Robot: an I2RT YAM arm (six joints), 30 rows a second.
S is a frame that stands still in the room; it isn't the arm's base.
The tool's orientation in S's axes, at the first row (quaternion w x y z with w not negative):
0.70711, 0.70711, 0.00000, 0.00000
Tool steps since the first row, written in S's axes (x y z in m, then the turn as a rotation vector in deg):
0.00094, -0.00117, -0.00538, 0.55, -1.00, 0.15
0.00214, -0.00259, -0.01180, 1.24, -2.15, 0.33
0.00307, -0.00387, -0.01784, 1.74, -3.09, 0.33
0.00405, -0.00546, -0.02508, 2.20, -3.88, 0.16
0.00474, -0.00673, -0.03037, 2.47, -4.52, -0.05
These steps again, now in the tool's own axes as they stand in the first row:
0.00094, -0.00538, 0.00117, 0.55, 0.15, 1.00
0.00214, -0.01180, 0.00259, 1.24, 0.33, 2.15
0.00307, -0.01784, 0.00387, 1.74, 0.33, 3.09
0.00405, -0.02508, 0.00546, 2.20, 0.16, 3.88
0.00474, -0.03037, 0.00673, 2.47, -0.05, 4.52

